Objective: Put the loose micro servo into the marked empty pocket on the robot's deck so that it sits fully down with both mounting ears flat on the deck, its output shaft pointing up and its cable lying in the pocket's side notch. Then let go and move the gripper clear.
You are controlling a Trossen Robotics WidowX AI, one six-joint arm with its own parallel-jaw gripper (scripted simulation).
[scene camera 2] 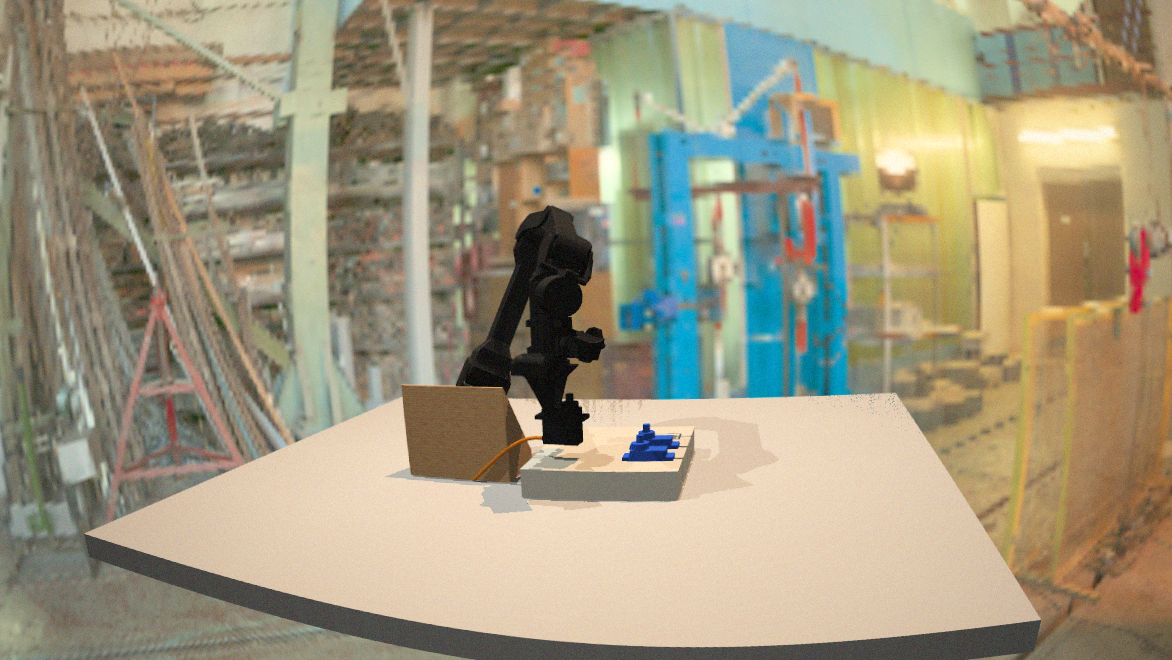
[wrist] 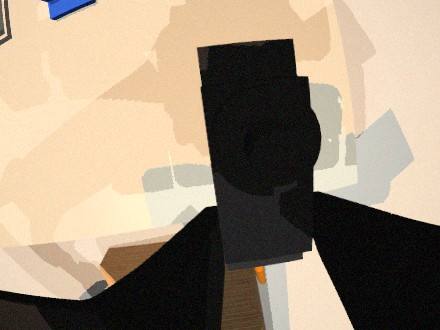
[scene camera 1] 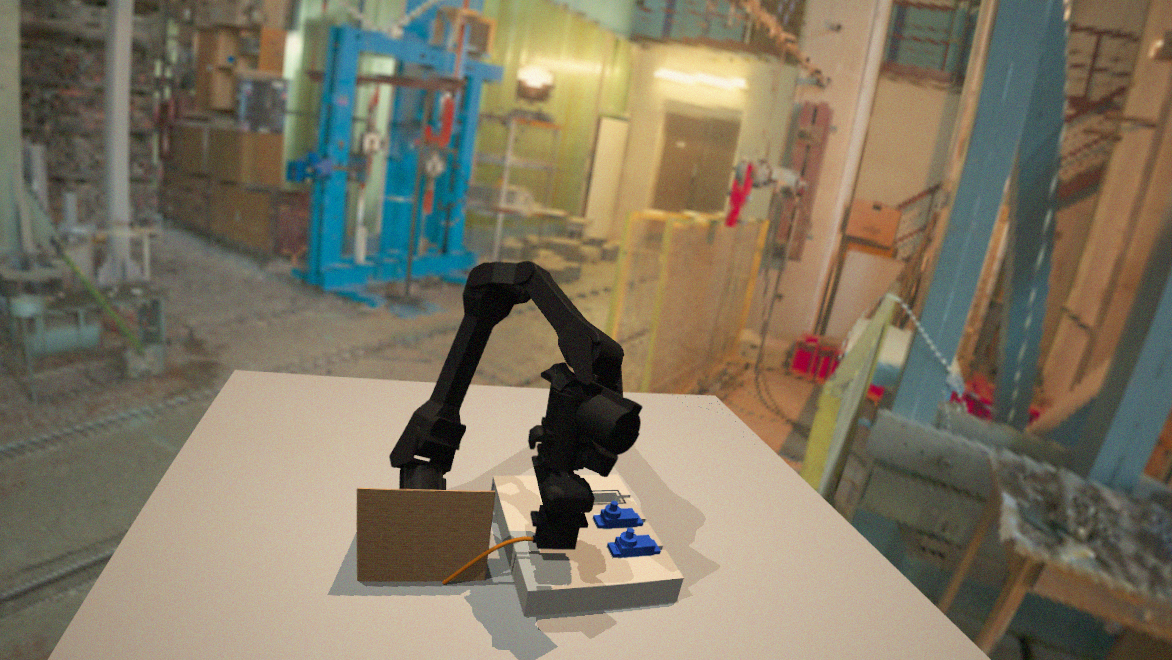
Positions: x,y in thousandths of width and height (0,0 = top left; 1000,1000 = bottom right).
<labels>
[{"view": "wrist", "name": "my gripper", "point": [599,644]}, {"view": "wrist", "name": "micro servo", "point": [599,417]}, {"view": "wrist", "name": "deck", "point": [251,417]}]
</labels>
